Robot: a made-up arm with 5 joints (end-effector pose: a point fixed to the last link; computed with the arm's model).
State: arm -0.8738 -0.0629 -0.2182 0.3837 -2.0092
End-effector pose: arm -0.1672 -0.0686 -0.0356 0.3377 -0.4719 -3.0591
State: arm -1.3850 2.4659 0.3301 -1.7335 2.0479
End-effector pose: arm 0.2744 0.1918 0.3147 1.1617 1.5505 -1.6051
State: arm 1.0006 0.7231 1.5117 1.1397 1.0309
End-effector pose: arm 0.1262 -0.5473 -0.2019 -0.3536 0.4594 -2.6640
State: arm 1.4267 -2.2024 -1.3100 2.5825 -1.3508
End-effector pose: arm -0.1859 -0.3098 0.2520 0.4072 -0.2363 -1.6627
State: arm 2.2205 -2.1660 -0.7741 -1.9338 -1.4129
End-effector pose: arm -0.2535 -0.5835 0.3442 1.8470 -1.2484 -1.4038
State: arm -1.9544 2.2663 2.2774 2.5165 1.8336
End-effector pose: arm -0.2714 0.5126 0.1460 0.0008 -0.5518 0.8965
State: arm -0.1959 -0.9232 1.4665 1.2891 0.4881
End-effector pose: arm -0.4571 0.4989 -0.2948 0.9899 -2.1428 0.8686
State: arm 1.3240 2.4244 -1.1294 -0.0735 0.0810
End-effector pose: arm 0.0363 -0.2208 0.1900 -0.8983 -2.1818 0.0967
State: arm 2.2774 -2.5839 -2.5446 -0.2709 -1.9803
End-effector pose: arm 0.1633 -0.8857 0.1974 2.9609 0.6870 0.7070
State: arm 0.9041 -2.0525 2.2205 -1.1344 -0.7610
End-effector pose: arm -0.7692 -0.2668 0.1646 1.0234 -0.7041 1.5014
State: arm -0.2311 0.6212 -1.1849 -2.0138 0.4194
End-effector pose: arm -0.1837 -0.1084 0.1448 1.1115 1.0291 -1.0225
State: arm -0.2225 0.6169 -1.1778 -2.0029 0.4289
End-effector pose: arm -0.1835 -0.1065 0.1456 1.0998 1.0290 -1.0051
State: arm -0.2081 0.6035 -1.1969 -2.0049 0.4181
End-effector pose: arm -0.1836 -0.1137 0.1421 1.1121 1.0321 -1.0011
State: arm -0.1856 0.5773 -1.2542 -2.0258 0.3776
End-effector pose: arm -0.1842 -0.1340 0.1318 1.1595 1.0419 -1.0167
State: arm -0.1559 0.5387 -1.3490 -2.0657 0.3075
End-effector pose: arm -0.1860 -0.1661 0.1128 1.2435 1.0640 -1.0484
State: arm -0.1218 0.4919 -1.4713 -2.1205 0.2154
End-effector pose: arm -0.1901 -0.2048 0.0845 1.3565 1.1032 -1.0855
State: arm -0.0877 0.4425 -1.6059 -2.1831 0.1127
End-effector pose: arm -0.1966 -0.2423 0.0487 1.4845 1.1593 -1.1164
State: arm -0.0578 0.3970 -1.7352 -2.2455 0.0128
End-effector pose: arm -0.2047 -0.2718 0.0105 1.6093 1.2245 -1.1332
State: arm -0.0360 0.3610 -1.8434 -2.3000 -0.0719
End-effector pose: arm -0.2126 -0.2907 -0.0232 1.7150 1.2854 -1.1362
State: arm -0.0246 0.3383 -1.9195 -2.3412 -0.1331
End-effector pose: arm -0.2191 -0.3003 -0.0472 1.7910 1.3302 -1.1322
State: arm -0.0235 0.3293 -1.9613 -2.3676 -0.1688
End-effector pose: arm -0.2239 -0.3035 -0.0599 1.8358 1.3535 -1.1288
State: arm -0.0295 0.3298 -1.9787 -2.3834 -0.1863
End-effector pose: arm -0.2275 -0.3036 -0.0646 1.8589 1.3606 -1.1288
